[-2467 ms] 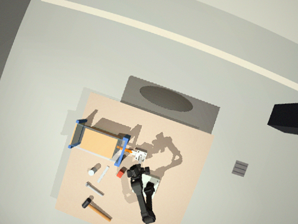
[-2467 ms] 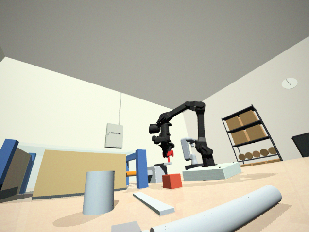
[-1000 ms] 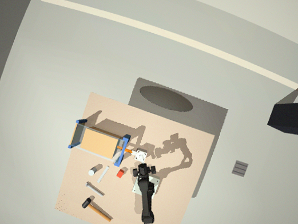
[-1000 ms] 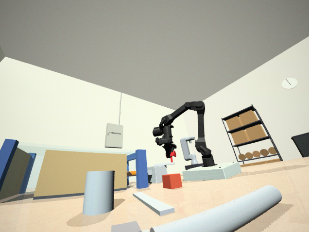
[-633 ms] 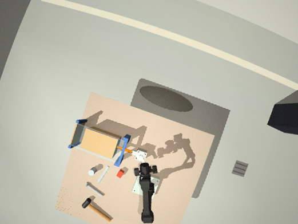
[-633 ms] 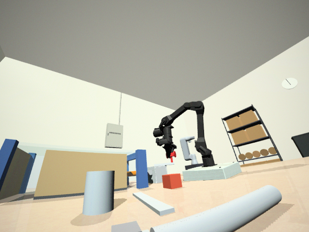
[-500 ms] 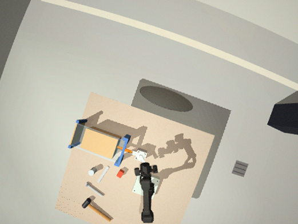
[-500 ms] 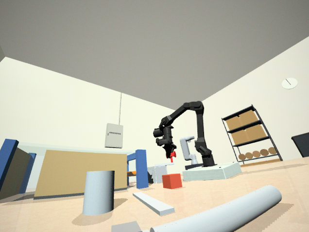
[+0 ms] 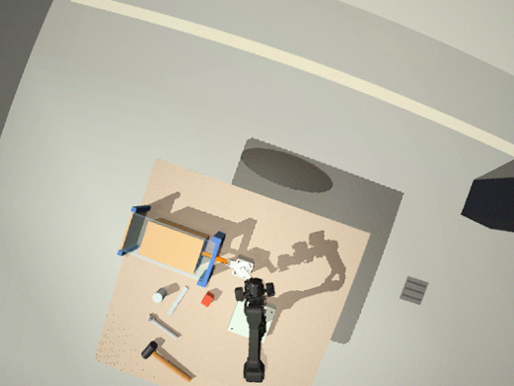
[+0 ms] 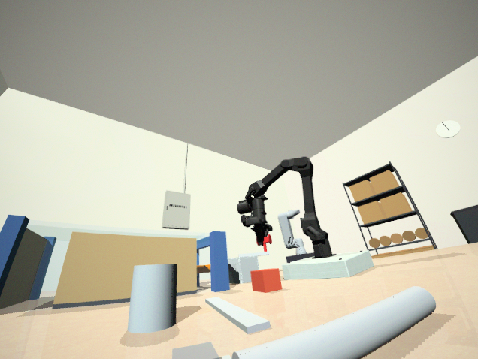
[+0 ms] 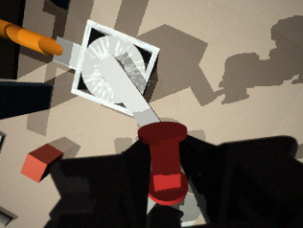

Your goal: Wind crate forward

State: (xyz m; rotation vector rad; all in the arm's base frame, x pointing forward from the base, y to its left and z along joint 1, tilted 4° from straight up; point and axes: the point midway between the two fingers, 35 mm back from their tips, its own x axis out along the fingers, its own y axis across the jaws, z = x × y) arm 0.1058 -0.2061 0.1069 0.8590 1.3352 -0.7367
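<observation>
Right now my gripper tip is 30 mm short of the winch crank handle, 20 mm above it and 10 mm to the left of it. The rest, counted from my gripper tip: winch: 100 mm below, 70 mm ahead, 50 mm to the right; blue frame: 240 mm ahead, 30 mm to the right, 20 mm below; red knob: 10 mm to the left, 10 mm behind, 10 mm above.
</observation>
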